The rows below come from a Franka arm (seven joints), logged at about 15 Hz.
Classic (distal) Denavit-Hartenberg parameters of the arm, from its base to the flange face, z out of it. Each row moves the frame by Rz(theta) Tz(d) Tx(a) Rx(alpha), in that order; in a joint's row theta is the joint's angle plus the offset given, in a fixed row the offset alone. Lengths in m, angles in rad.
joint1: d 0.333, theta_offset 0, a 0, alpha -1.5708
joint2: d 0, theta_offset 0, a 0, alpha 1.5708
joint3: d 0.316, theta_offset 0, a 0.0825, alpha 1.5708
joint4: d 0, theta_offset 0, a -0.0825, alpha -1.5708
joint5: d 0.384, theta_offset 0, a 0, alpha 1.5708
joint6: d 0, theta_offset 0, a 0.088, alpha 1.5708
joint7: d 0.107, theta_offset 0, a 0, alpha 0
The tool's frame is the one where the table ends.
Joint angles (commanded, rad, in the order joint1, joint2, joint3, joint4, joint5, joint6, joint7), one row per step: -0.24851, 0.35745, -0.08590, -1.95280, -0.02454, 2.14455, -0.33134; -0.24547, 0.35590, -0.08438, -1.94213, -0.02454, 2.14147, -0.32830; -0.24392, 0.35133, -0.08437, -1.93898, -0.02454, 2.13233, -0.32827; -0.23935, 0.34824, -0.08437, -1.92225, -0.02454, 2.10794, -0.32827; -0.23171, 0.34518, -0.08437, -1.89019, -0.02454, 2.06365, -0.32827; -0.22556, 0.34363, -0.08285, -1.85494, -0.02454, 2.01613, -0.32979; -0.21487, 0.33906, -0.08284, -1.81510, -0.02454, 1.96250, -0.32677
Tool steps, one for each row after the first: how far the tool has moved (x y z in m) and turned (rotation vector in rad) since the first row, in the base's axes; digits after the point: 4 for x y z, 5 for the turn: 0.0038, 0.0017, 0.0051, -0.00286, -0.00879, 0.00164; 0.0042, 0.0025, 0.0085, -0.00220, -0.00751, 0.00282; 0.0073, 0.0045, 0.0155, -0.00087, -0.00315, 0.00672; 0.0129, 0.0077, 0.0278, 0.00158, 0.00566, 0.01316; 0.0185, 0.0109, 0.0404, 0.00508, 0.01588, 0.02096; 0.0247, 0.0161, 0.0567, 0.00687, 0.02479, 0.02723
